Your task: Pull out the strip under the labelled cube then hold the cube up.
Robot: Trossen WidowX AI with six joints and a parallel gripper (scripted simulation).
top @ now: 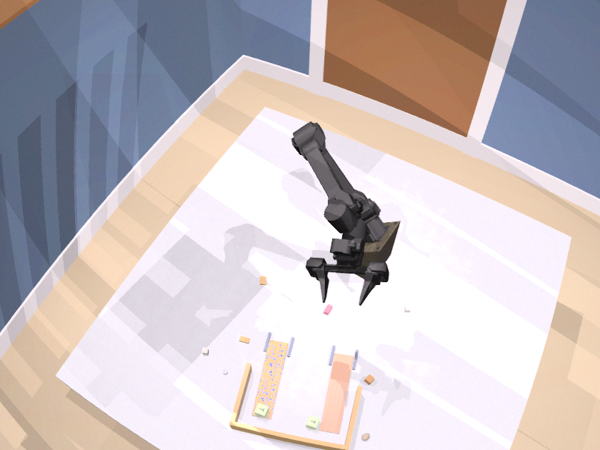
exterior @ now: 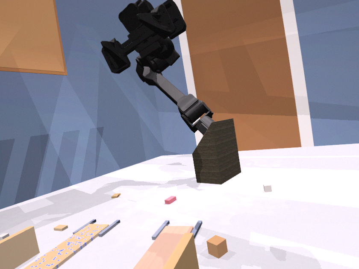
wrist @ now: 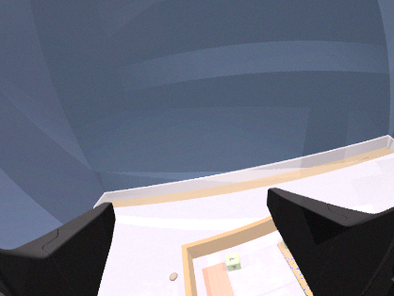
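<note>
Right now my gripper tip is 140 mm past the pink block, 100 mm to the left of it and 370 mm above it. The rest, counted from my gripper tip: orange cube: 10 mm behind, 130 mm to the left, 360 mm below.
</note>
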